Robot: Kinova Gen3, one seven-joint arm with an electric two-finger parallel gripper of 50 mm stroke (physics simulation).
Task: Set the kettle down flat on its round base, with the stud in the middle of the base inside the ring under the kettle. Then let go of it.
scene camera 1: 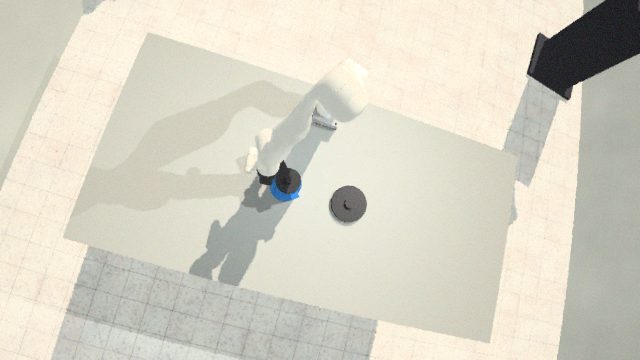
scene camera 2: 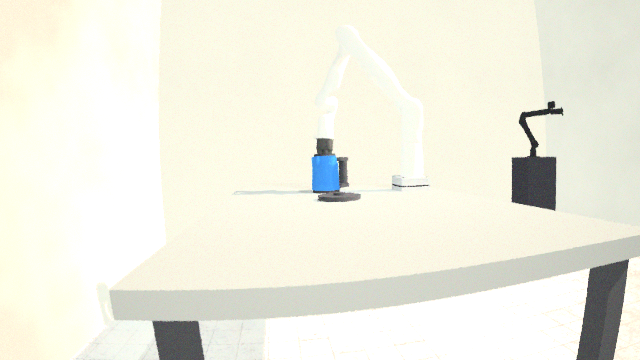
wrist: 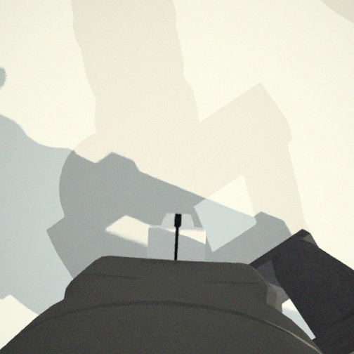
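The kettle [scene camera 1: 285, 195] [scene camera 2: 325, 174] has a blue body and a black lid. It stands upright on the table, beside its base. Its dark handle [scene camera 2: 343, 172] [wrist: 320, 285] shows at the right in scene camera 2 and at the lower right in the wrist view. The round dark base [scene camera 1: 348, 216] [scene camera 2: 350, 197] lies flat on the table, with the stud [scene camera 1: 348, 204] at its middle. My gripper [wrist: 177, 229] is shut with nothing between the fingers. It is close beside the kettle, and the handle lies to one side of the fingers. The ring under the kettle is hidden.
The white arm's foot [scene camera 1: 325, 122] [scene camera 2: 410, 183] stands at the table's edge. The grey table [scene camera 1: 425, 250] [scene camera 2: 300, 250] bears them. Off the table, a black pedestal [scene camera 1: 590, 50] [scene camera 2: 533, 182] carries a small black arm [scene camera 2: 527, 127].
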